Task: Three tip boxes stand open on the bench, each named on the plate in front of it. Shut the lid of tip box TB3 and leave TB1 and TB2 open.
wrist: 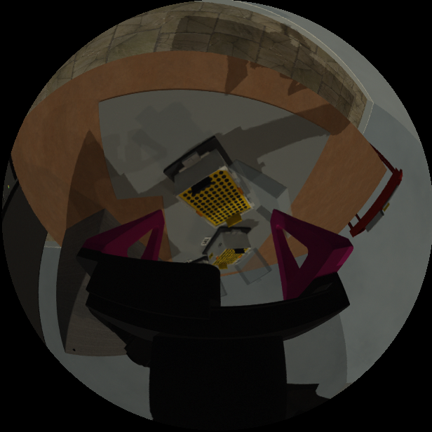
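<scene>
The nearest tip box (215, 197) stands in the middle of the wrist view, with yellow tip rack and dark holes showing; its clear lid (267, 185) stands open to the right. A second tip box (231, 252) stands beyond it, lower in the view, its clear lid (254, 267) also open to the right. The edge of a third box (200, 261) shows beside it, mostly hidden by the gripper body. A small white label (205, 241) is too small to read, so I cannot tell which box is TB3. My gripper (217, 215) is open, its magenta fingers wide apart, with the nearest box showing between and above the tips.
The boxes stand on a grey mat (175, 110) on a brown bench top (165, 70). A red rack-like object (369, 214) is at the right. A dark wooden surface (92, 337) is at the lower left. Shadows fall across the mat.
</scene>
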